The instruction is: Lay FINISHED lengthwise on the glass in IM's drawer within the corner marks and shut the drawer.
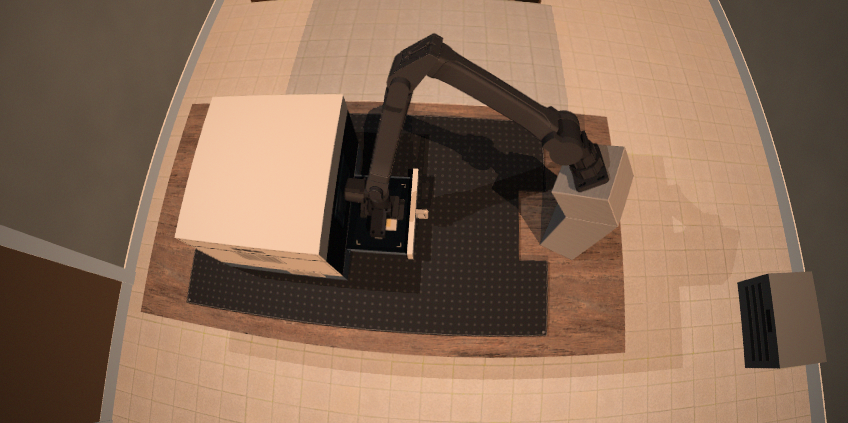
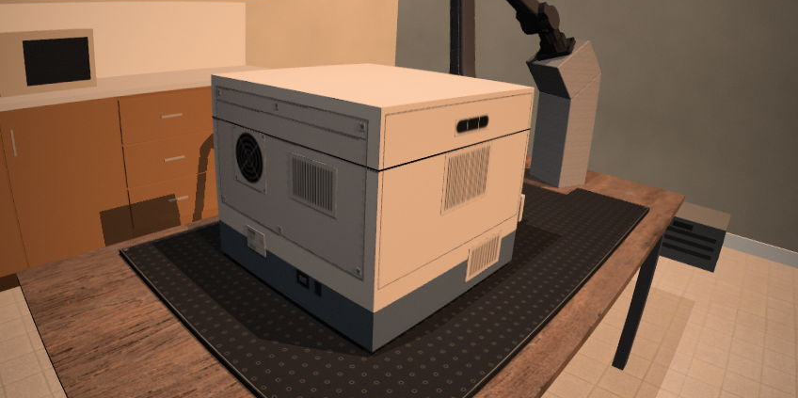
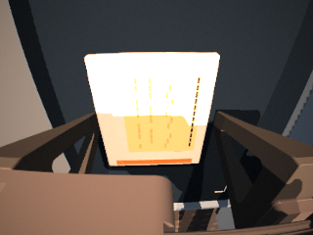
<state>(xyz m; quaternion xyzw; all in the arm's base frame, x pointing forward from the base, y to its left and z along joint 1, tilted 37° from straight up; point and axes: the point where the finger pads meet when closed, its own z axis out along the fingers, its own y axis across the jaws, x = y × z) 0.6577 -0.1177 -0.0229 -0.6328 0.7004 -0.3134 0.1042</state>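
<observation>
Right now my hand is 10 mm to the left of the finished cassette and 10 mm above it.
</observation>
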